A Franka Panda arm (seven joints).
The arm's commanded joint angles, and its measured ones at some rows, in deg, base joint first. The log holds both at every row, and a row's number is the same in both.
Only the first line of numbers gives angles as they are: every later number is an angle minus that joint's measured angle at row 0.
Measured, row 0:
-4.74, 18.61, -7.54, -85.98, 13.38, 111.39, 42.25
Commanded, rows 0 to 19:
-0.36, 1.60, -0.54, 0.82, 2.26, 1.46, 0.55
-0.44, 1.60, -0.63, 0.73, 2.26, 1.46, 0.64
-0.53, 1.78, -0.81, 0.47, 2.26, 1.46, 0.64
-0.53, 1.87, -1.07, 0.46, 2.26, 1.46, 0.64
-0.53, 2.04, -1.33, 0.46, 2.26, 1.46, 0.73
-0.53, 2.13, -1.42, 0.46, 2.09, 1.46, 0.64
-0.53, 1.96, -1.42, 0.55, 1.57, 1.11, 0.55
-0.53, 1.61, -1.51, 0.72, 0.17, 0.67, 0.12
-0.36, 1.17, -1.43, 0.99, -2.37, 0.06, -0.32
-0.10, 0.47, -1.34, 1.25, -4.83, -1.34, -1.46
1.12, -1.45, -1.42, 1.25, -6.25, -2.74, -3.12
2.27, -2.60, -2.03, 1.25, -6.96, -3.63, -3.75
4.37, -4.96, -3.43, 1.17, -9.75, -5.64, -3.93
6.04, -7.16, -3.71, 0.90, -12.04, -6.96, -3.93
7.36, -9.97, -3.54, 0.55, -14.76, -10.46, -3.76
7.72, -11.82, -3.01, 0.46, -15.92, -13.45, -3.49
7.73, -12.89, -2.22, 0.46, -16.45, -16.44, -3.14
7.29, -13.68, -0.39, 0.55, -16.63, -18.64, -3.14
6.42, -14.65, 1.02, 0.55, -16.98, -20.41, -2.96
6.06, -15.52, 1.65, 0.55, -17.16, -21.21, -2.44
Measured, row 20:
7.43, -13.02, -1.07, 1.91, -15.37, -18.45, -3.08
